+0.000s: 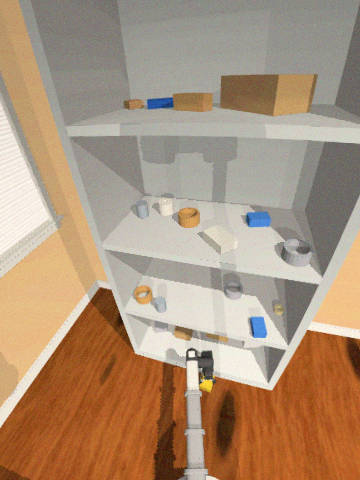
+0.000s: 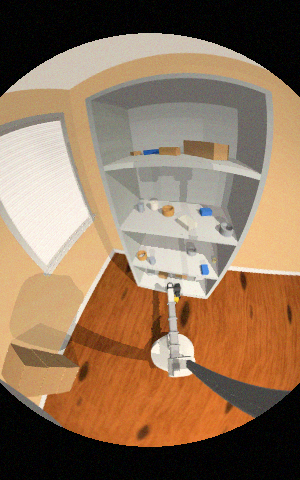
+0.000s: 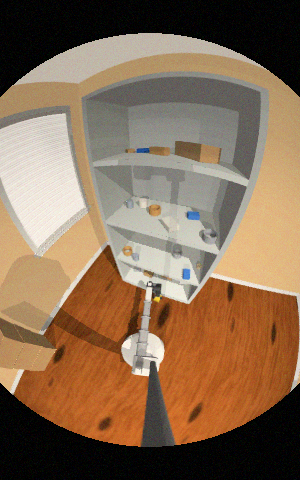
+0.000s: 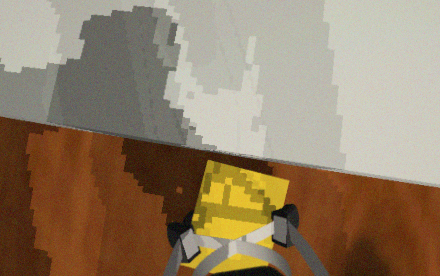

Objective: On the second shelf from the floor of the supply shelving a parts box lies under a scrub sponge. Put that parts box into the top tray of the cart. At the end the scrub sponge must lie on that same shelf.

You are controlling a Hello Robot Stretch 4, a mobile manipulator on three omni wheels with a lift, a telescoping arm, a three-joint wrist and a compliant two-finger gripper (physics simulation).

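Frame: origin at the robot's base, x ahead, y down, z left, level; metres.
Seen in the pictures: gripper, fingertip midpoint: (image 1: 206,383) (image 2: 175,298) (image 3: 156,298) (image 4: 232,220).
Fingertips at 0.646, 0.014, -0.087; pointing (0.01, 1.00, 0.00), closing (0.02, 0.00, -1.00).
A point is followed by its place in that frame, as x, y, z.
A yellow block, by its look the scrub sponge (image 1: 206,386) @(0.617, -0.018, -0.082) (image 2: 176,300) @(0.604, -0.014, -0.093) (image 3: 157,299) @(0.617, -0.017, -0.094) (image 4: 235,200) @(0.669, -0.018, -0.092), is at the floor in front of the shelving's bottom edge. My gripper (image 1: 208,380) @(0.646, 0.014, -0.087) (image 4: 232,220) @(0.646, 0.014, -0.087) points down at it, with a fingertip against each side; it is shut on the sponge. Whether the sponge still touches the floor I cannot tell. On the second shelf (image 1: 195,310) @(0.824, -0.506, -0.029) a blue box (image 1: 258,327) @(0.684, -0.547, -0.320) (image 2: 204,269) @(0.683, -0.546, -0.320) (image 3: 186,274) @(0.678, -0.546, -0.325), apparently the parts box, lies uncovered near the front right. The cart does not show.
The second shelf also holds an orange ring (image 1: 143,294), a blue-grey cup (image 1: 160,304) @(0.819, -0.574, 0.149), a grey bowl (image 1: 233,290) @(0.895, -0.555, -0.238) and a small yellowish piece (image 1: 278,310) @(0.782, -0.533, -0.451). Brown boxes stand on the bottom shelf (image 1: 230,369) @(0.700, -0.049, -0.237). A large cardboard box (image 2: 40,372) @(-0.411, -0.582, 1.073) stands by the left wall.
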